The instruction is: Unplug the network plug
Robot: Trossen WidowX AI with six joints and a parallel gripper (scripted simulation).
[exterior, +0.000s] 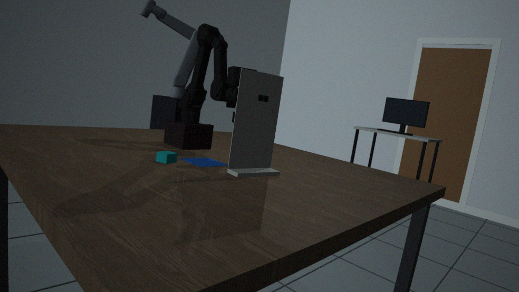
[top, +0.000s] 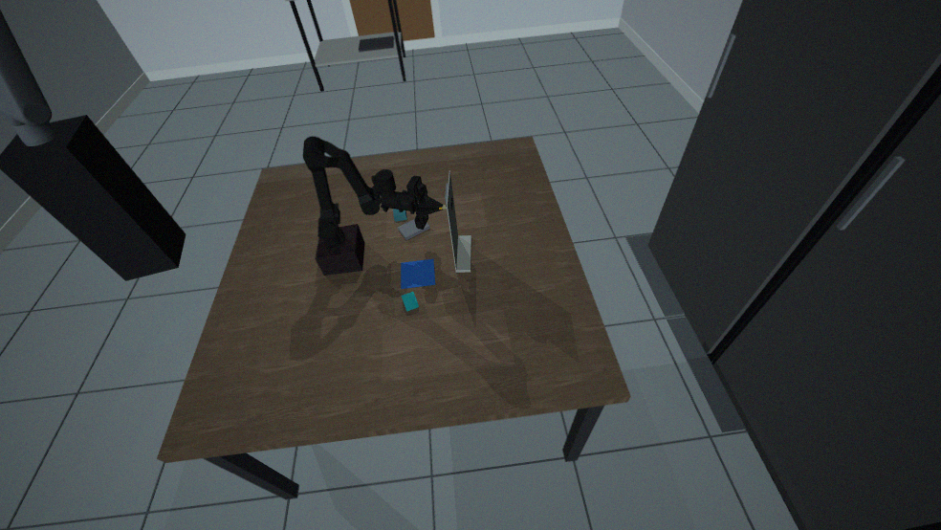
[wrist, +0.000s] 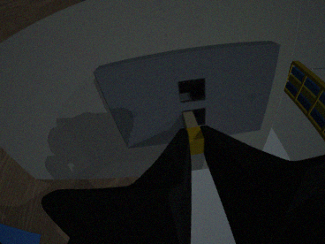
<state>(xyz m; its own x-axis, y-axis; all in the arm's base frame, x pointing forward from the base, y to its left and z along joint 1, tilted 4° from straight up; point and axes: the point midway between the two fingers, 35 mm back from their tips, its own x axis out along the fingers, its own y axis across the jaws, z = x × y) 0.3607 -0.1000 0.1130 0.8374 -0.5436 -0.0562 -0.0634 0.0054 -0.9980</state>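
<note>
My gripper tip is 130 mm past the blue marked square, 50 mm to the left of it and 230 mm above it. The rest, counted from my gripper tip: grey upright panel (30 mm ahead, 90 mm below); then flat grey block (100 mm behind, 180 mm to the left, 230 mm below); then yellow network plug (right at my gripper tip).
</note>
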